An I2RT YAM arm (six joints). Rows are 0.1 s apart.
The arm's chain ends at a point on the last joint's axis. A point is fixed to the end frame.
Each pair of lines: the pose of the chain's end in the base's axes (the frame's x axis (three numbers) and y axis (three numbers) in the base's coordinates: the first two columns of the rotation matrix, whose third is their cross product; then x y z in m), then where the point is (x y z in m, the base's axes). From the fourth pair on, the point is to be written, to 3 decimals.
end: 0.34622, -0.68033, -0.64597, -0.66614, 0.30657, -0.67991, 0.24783, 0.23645, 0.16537
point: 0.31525 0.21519 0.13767
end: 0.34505, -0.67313, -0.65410, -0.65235, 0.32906, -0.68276, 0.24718, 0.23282, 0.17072
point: 0.31466 0.21109 0.14352
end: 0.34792, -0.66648, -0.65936, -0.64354, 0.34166, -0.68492, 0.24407, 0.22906, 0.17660
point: 0.31170 0.20730 0.14980
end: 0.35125, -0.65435, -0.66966, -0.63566, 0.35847, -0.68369, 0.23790, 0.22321, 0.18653
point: 0.306 0.202 0.160
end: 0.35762, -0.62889, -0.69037, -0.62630, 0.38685, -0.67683, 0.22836, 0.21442, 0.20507
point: 0.296 0.194 0.178
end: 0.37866, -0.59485, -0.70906, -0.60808, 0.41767, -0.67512, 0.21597, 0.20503, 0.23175
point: 0.285 0.186 0.206
